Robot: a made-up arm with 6 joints.
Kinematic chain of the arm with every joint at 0, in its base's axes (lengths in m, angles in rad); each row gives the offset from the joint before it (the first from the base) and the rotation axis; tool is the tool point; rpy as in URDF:
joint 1: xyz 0 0 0.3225 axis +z
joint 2: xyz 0 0 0 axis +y
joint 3: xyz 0.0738 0 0.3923 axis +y
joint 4: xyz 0.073 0 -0.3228 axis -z
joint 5: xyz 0 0 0 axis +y
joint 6: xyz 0.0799 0 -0.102 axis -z
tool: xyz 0 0 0 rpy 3.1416 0 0
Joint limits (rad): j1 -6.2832..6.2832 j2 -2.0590..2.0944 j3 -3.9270..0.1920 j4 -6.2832..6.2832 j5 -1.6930..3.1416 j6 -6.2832..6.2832
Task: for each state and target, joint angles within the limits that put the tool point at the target. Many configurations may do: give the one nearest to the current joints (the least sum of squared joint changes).
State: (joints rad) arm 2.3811 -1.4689 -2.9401 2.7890 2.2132 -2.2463
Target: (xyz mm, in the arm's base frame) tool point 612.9 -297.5 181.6
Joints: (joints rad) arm 2.7416 -1.5707 -3.2059 2.8613 2.4023 -2.2463
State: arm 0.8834 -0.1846 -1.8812 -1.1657 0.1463 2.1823
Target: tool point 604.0 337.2 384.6
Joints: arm 0.4460 0.6284 -1.5100 -1.1821 0.2917 2.1823
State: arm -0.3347 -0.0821 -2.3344 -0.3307 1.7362 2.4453
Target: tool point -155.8 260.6 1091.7
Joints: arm -1.0741 -0.6476 -2.7849 -0.1786 1.2538 2.4453
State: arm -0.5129 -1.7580 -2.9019 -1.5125 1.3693 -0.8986
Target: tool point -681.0 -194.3 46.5
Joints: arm 0.1112 -1.8494 -3.3435 -1.5701 1.8010 -0.8986
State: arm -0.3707 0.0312 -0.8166 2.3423 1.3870 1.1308
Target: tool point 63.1 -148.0 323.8
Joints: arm -1.1916 -0.3917 0.0032 2.3526 0.7062 1.1308
